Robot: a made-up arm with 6 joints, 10 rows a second.
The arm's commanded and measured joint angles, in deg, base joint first. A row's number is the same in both.
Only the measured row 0 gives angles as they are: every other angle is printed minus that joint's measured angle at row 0.
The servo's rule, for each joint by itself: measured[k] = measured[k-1] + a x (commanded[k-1-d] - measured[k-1]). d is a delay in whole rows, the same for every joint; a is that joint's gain. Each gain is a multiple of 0.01, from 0.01 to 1. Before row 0 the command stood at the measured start. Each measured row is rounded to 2 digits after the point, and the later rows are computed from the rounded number. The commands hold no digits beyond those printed.
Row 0, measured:
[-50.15 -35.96 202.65 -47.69 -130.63 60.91]
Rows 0 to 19, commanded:
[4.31 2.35 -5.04 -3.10 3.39 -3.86]
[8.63 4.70 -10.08 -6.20 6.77 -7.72]
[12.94 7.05 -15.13 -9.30 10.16 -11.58]
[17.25 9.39 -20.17 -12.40 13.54 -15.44]
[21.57 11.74 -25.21 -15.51 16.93 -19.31]
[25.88 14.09 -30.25 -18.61 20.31 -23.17]
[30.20 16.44 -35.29 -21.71 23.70 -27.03]
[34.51 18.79 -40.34 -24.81 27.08 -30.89]
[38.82 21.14 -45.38 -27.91 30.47 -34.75]
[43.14 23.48 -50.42 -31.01 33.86 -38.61]
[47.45 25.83 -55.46 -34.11 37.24 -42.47]
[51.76 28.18 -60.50 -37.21 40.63 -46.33]
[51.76 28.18 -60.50 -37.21 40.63 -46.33]
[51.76 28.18 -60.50 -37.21 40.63 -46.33]
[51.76 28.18 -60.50 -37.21 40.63 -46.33]
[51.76 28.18 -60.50 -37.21 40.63 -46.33]
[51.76 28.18 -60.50 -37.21 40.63 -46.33]
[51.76 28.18 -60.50 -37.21 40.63 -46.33]
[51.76 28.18 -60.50 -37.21 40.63 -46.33]
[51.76 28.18 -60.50 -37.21 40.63 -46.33]
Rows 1 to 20, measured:
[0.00 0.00 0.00 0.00 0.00 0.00]
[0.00 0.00 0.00 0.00 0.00 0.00]
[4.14 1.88 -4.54 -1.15 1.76 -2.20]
[8.45 4.14 -9.53 -3.02 4.37 -5.35]
[12.76 6.47 -14.57 -5.34 7.38 -8.90]
[17.07 8.81 -19.61 -7.95 10.58 -12.63]
[21.39 11.15 -24.65 -10.75 13.88 -16.44]
[25.70 13.50 -29.69 -13.66 17.22 -20.28]
[30.02 15.85 -34.73 -16.64 20.59 -24.13]
[34.33 18.20 -39.78 -19.66 23.96 -27.98]
[38.64 20.55 -44.82 -22.71 27.35 -31.84]
[42.96 22.89 -49.86 -25.78 30.74 -35.70]
[47.27 25.24 -54.90 -28.86 34.12 -39.56]
[51.58 27.59 -59.94 -31.95 37.51 -43.42]
[51.75 28.06 -60.44 -33.90 39.13 -45.08]
[51.76 28.16 -60.49 -35.12 39.91 -45.79]
[51.76 28.18 -60.50 -35.89 40.28 -46.10]
[51.76 28.18 -60.50 -36.38 40.46 -46.23]
[51.76 28.18 -60.50 -36.69 40.55 -46.29]
[51.76 28.18 -60.50 -36.88 40.59 -46.31]
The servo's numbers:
d 2
a 0.96 0.80 0.90 0.37 0.52 0.57

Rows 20 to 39, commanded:
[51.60 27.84 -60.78 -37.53 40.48 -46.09]
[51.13 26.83 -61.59 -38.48 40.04 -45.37]
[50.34 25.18 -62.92 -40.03 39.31 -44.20]
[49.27 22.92 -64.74 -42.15 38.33 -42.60]
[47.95 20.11 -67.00 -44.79 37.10 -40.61]
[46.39 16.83 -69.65 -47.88 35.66 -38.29]
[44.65 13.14 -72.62 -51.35 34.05 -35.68]
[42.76 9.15 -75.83 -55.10 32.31 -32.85]
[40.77 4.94 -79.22 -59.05 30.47 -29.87]
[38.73 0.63 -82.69 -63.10 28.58 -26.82]
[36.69 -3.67 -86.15 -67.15 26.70 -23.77]
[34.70 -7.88 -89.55 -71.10 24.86 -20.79]
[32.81 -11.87 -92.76 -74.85 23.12 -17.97]
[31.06 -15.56 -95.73 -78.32 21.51 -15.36]
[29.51 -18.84 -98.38 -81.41 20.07 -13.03]
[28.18 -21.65 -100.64 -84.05 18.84 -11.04]
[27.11 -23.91 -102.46 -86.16 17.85 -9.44]
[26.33 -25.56 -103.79 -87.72 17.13 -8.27]
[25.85 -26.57 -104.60 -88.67 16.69 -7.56]
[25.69 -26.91 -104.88 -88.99 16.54 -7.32]
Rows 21 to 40, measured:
[51.76 28.18 -60.50 -37.00 40.61 -46.32]
[51.76 28.18 -60.50 -37.08 40.62 -46.33]
[51.61 27.91 -60.75 -37.25 40.55 -46.19]
[51.15 27.05 -61.51 -37.71 40.28 -45.72]
[50.37 25.55 -62.78 -38.57 39.78 -44.85]
[49.31 23.45 -64.54 -39.89 39.03 -43.57]
[48.00 20.78 -66.75 -41.70 38.03 -41.88]
[46.45 17.62 -69.36 -43.99 36.80 -39.83]
[44.72 14.04 -72.29 -46.71 35.37 -37.46]
[42.84 10.13 -75.48 -49.81 33.78 -34.83]
[40.85 5.98 -78.85 -53.23 32.06 -32.00]
[38.81 1.70 -82.31 -56.88 30.25 -29.05]
[36.77 -2.60 -85.77 -60.68 28.40 -26.04]
[34.78 -6.82 -89.17 -64.54 26.56 -23.05]
[32.89 -10.86 -92.40 -68.35 24.77 -20.15]
[31.13 -14.62 -95.40 -72.04 23.07 -17.42]
[29.57 -18.00 -98.08 -75.51 21.51 -14.92]
[28.24 -20.92 -100.38 -78.67 20.12 -12.71]
[27.16 -23.31 -102.25 -81.44 18.94 -10.85]
[26.36 -25.11 -103.64 -83.76 18.00 -9.38]

